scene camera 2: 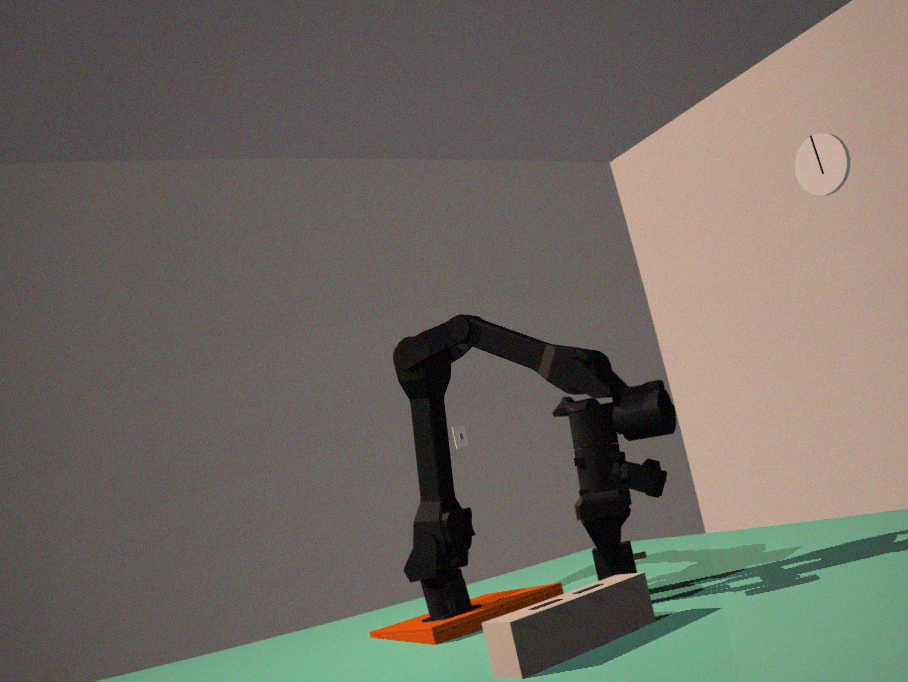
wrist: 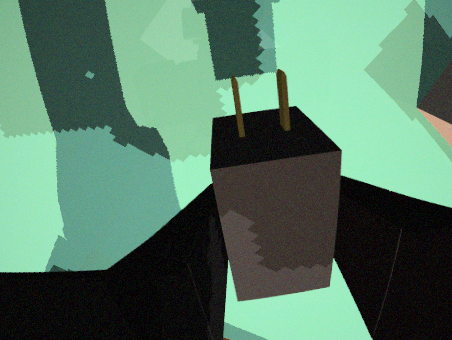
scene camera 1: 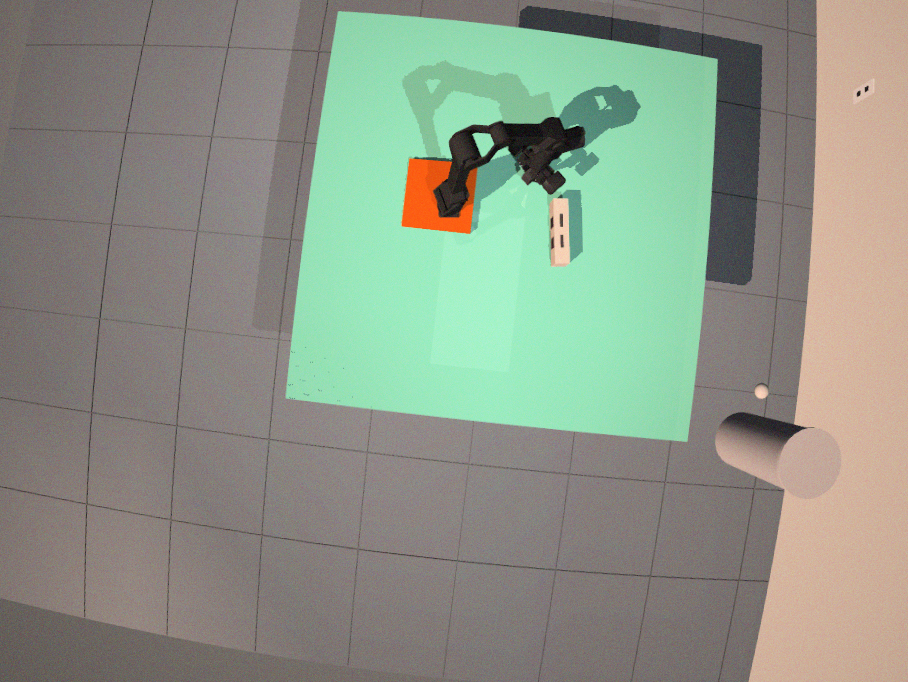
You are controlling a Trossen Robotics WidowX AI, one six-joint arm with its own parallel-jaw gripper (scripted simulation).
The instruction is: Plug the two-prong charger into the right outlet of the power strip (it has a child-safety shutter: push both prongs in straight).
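Observation:
A two-prong charger (scene camera 2: 627,559) is being carried by the gripper, and from the wrist you get the charger (wrist: 276,176) as well. The gripper (scene camera 2: 615,569) itself can be seen in scene camera 1, there's the gripper (scene camera 1: 530,176), and also from the wrist, the gripper (wrist: 265,187).

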